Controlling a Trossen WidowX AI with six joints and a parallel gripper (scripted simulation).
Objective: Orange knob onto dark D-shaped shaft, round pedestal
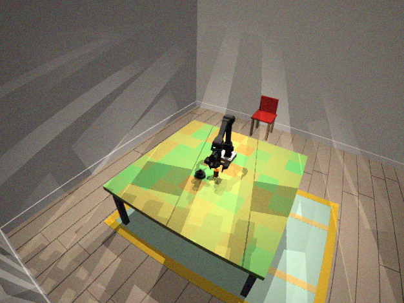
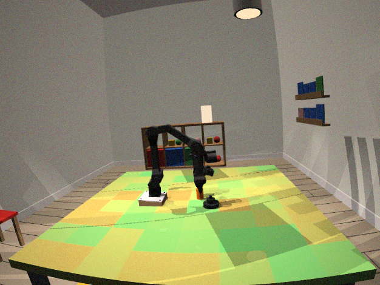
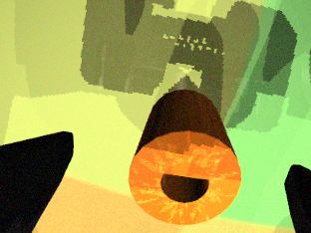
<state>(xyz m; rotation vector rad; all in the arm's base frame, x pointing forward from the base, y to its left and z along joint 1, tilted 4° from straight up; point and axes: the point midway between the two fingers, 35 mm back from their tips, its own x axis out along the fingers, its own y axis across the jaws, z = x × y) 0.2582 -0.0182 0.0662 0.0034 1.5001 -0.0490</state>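
My gripper tip is now 2 cm above the knob. Round my gripper tip: pedestal: 4 cm ahead, 12 cm to the right, 2 cm below.
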